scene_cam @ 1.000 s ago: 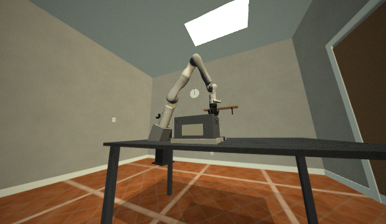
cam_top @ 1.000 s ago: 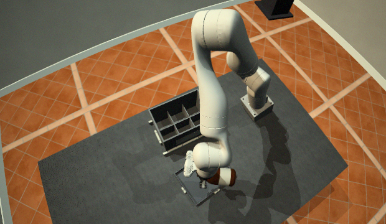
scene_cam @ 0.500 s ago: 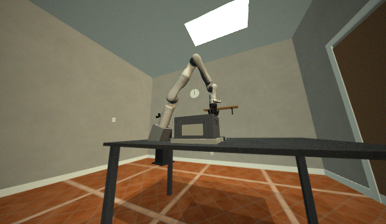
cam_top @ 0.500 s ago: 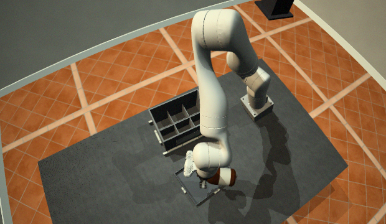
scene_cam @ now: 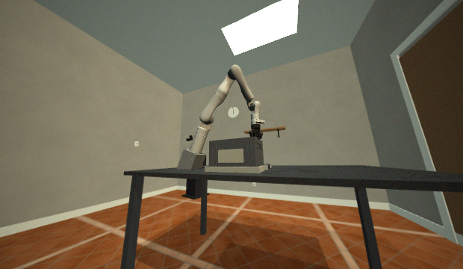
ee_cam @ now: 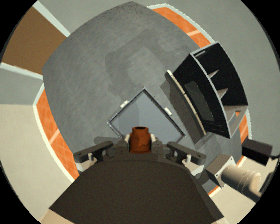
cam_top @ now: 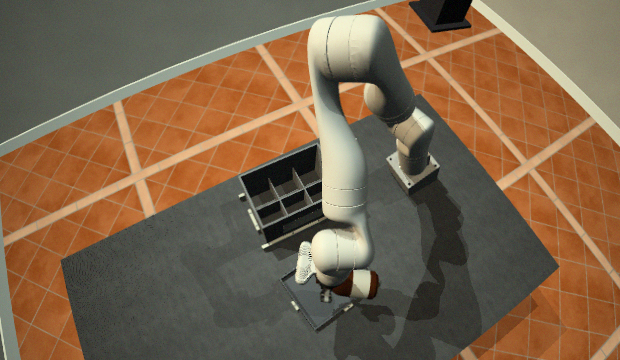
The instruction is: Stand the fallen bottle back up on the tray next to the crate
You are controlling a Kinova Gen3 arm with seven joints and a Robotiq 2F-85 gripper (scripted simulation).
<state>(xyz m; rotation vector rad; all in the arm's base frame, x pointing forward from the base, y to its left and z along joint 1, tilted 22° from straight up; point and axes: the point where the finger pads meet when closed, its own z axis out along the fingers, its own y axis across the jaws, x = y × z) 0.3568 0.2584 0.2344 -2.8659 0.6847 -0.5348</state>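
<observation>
Right now my hand is 50 mm past the brown bottle and 20 mm to the right of it. The rest, counted from my hand: dark crate (300 mm to the right, 120 mm below); then dark tray (30 mm behind, 20 mm to the right, 190 mm below).
</observation>
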